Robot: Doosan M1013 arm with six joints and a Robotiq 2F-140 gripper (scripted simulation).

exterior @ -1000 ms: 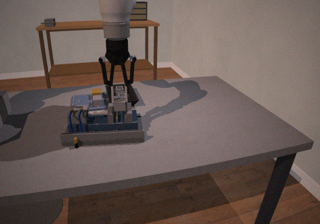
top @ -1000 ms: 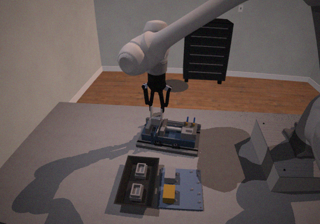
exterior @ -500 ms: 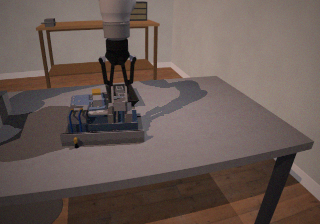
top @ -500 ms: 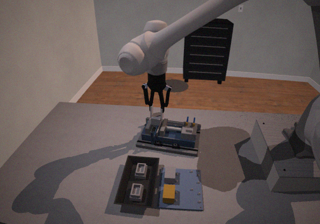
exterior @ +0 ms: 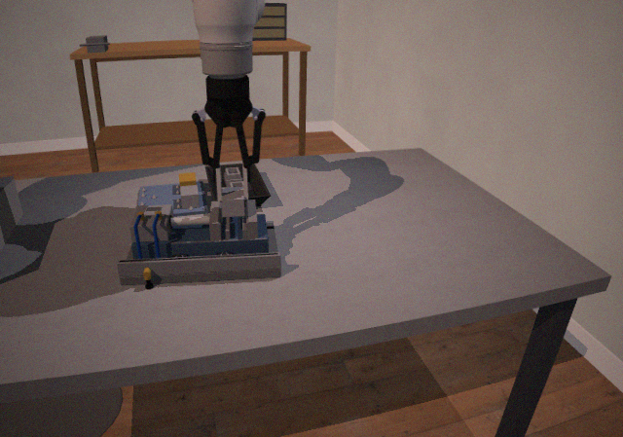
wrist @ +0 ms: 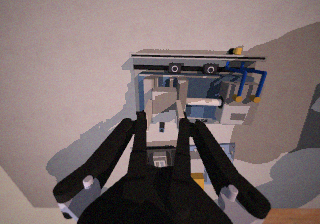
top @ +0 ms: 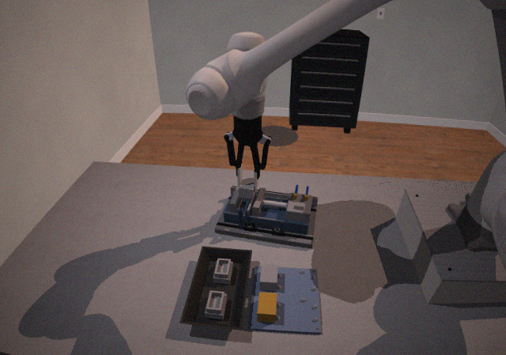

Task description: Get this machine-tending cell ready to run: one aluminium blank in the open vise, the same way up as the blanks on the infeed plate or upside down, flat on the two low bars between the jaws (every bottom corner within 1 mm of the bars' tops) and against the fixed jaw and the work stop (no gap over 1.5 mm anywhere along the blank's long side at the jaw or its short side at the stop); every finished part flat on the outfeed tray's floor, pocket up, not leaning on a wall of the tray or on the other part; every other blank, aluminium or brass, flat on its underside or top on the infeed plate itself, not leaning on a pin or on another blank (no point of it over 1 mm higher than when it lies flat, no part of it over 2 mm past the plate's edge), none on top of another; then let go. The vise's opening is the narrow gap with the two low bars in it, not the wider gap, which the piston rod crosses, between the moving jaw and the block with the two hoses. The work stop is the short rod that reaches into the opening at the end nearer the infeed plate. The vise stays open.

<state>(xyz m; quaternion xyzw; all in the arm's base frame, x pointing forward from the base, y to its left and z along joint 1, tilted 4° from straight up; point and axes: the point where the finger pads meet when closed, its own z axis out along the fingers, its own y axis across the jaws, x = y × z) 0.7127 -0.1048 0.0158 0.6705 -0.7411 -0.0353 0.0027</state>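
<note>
The blue vise is 12 cm below my hand, 6 cm behind it and 1 cm to the left of it. From my hand the other things lie so: brass blank 34 cm to the left, 13 cm below, 9 cm behind; aluminium blank 25 cm to the left, 13 cm below, 9 cm behind; infeed plate 30 cm to the left, 16 cm below, 13 cm behind.
</note>
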